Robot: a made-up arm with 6 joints. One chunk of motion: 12 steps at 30 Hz.
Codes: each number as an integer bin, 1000 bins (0 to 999) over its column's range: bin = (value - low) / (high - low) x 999, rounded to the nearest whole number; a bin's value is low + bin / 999 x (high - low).
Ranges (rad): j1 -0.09..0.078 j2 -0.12..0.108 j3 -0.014..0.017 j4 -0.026..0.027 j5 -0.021..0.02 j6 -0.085..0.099
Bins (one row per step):
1: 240 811 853 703 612 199
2: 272 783 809 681 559 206
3: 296 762 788 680 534 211
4: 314 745 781 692 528 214
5: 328 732 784 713 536 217
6: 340 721 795 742 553 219
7: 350 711 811 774 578 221
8: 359 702 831 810 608 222
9: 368 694 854 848 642 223
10: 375 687 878 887 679 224
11: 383 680 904 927 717 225
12: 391 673 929 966 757 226
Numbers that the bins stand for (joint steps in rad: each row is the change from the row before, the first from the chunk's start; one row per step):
1: -0.04964 0.06509 0.01247 0.01130 0.00412 -0.04835
2: -0.04426 0.05870 0.01110 0.01013 0.00194 -0.04706
3: -0.04022 0.05391 0.01045 0.01008 0.00092 -0.04614
4: -0.03720 0.05003 0.01024 0.01071 0.00067 -0.04558
5: -0.03484 0.04706 0.01033 0.01183 0.00100 -0.04503
6: -0.03282 0.04455 0.01067 0.01337 0.00170 -0.04466
7: -0.03114 0.04227 0.01117 0.01506 0.00272 -0.04430
8: -0.02963 0.04022 0.01179 0.01697 0.00395 -0.04411
9: -0.02811 0.03839 0.01250 0.01899 0.00535 -0.04393
10: -0.02694 0.03679 0.01325 0.02106 0.00687 -0.04374
11: -0.02559 0.03520 0.01405 0.02318 0.00843 -0.04356
12: -0.02425 0.03360 0.01483 0.02525 0.01007 -0.04337

